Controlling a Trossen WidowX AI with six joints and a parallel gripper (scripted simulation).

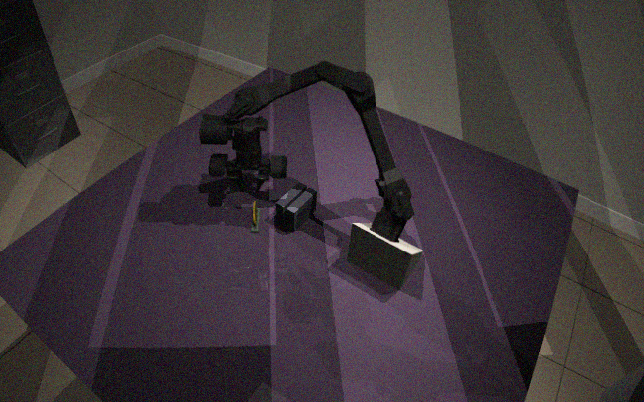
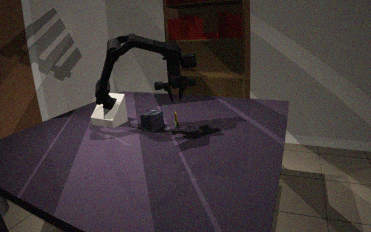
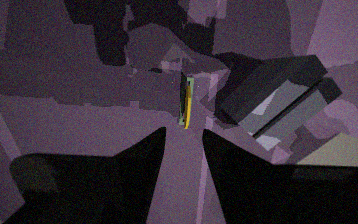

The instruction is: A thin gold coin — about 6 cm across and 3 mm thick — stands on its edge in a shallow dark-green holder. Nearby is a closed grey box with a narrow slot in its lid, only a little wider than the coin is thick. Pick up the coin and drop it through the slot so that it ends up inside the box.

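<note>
My gripper tip is 1 cm past the gold coin and 8 cm above it.
</note>
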